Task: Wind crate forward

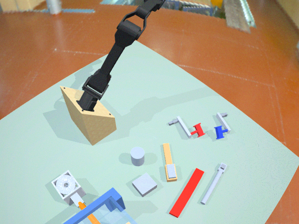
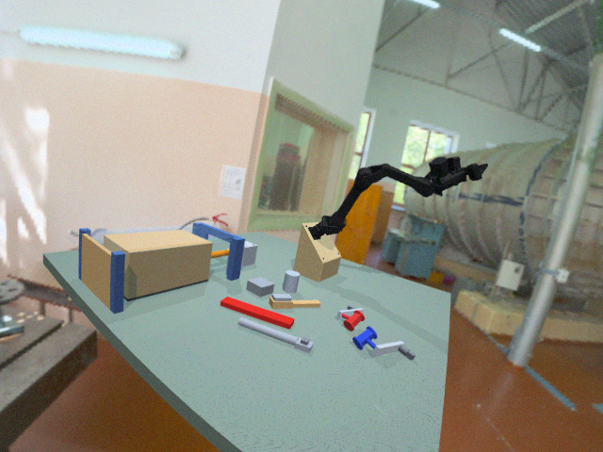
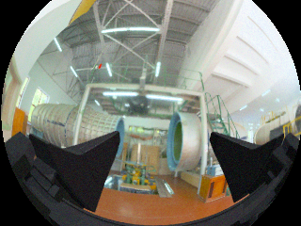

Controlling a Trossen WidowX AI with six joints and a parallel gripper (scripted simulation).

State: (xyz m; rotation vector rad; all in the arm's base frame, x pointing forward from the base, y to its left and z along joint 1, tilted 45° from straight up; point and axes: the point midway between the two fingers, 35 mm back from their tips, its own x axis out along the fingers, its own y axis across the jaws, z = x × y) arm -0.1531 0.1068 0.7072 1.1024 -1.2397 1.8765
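Now: the winch handle 440 mm ahead of my gripper tip, 260 mm to the right of it and 610 mm below it. From my gripper tip the other things lie so: blue knob: 570 mm ahead, 150 mm to the right, 600 mm below; blue-knobbed handle: 550 mm ahead, 110 mm to the right, 610 mm below; red knob: 490 mm ahead, 250 mm to the right, 600 mm below.
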